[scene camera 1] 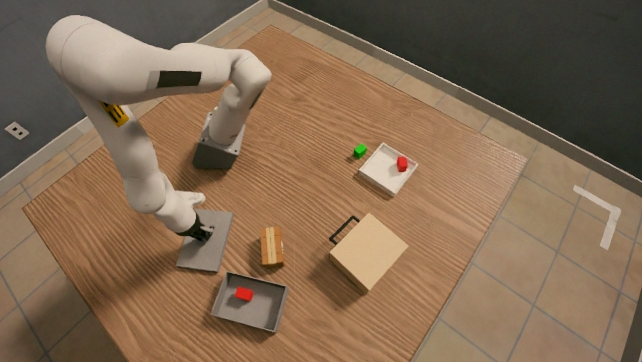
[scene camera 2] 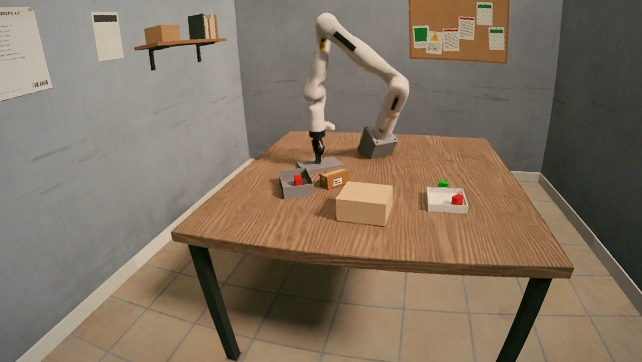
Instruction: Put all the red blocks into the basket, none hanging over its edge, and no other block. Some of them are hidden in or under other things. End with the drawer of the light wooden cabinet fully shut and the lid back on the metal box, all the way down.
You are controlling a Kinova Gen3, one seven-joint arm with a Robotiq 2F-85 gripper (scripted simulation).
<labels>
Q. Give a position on a grey metal box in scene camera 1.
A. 265,310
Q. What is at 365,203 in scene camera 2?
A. A light wooden cabinet.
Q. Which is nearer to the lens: the light wooden cabinet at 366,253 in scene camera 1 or the white basket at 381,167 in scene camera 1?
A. The light wooden cabinet.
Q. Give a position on a grey metal box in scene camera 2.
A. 290,191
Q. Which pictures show the light wooden cabinet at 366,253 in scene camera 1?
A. Scene camera 1 and scene camera 2: all of them.
</labels>
